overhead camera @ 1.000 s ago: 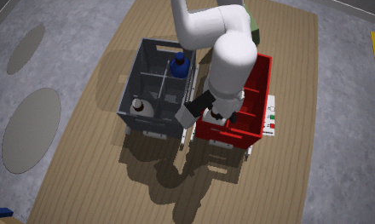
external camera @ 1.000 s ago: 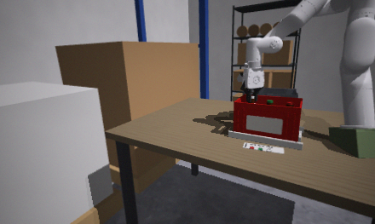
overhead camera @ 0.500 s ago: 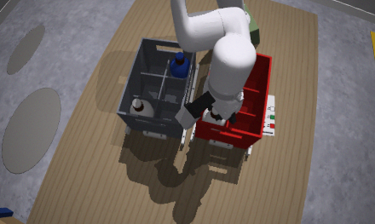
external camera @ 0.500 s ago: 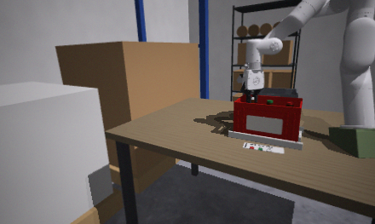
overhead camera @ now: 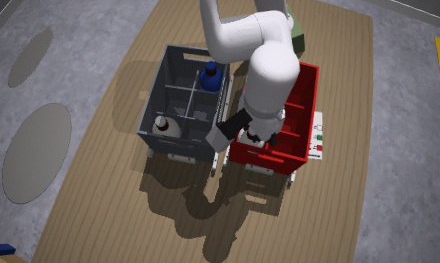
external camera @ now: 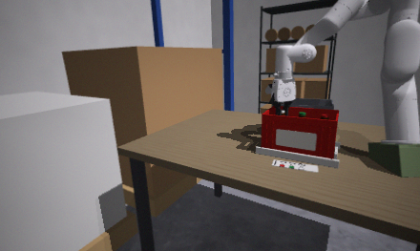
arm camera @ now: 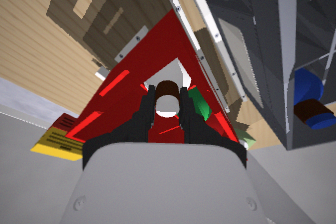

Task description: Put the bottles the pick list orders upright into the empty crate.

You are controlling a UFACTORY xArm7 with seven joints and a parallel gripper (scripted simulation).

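Right now the green bottle is 8 cm behind my hand, 7 cm below it and 2 cm to the left of it. Also, from my hand: red-label bottle 17 cm behind, 7 cm below, 3 cm to the left; red crate 8 cm below, 8 cm behind, 6 cm to the left; grey crate 18 cm to the right, 9 cm behind, 8 cm below.
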